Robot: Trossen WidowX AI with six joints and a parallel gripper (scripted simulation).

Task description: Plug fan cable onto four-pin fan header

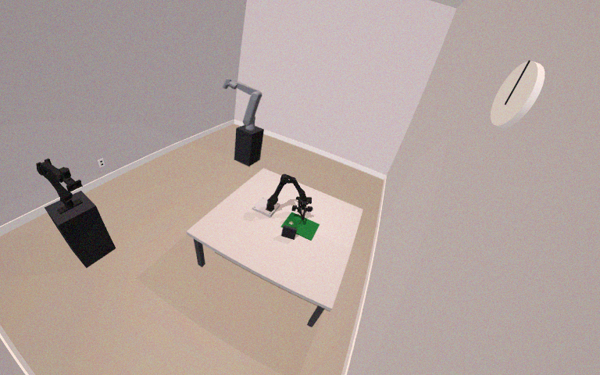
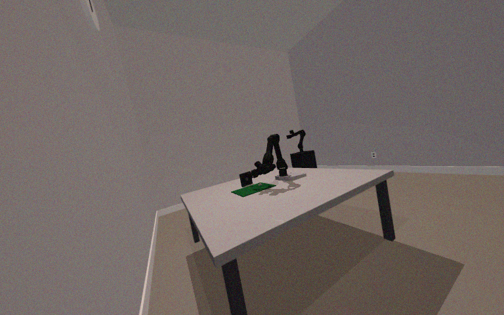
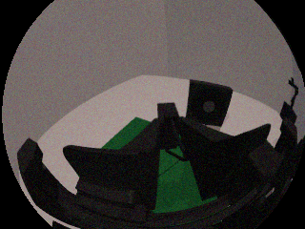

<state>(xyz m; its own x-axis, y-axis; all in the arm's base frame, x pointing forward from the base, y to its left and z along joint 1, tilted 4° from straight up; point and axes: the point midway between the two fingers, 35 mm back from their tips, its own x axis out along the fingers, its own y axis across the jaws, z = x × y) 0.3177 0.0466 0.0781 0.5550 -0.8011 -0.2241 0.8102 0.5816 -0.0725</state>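
Now: the green board 14 cm below my gripper tip. The rest, counted from my gripper tip: pale header: 12 cm below, 8 cm behind, 3 cm to the right; black fan: 18 cm to the right, 7 cm below, 3 cm behind; black plug: 1 cm below.
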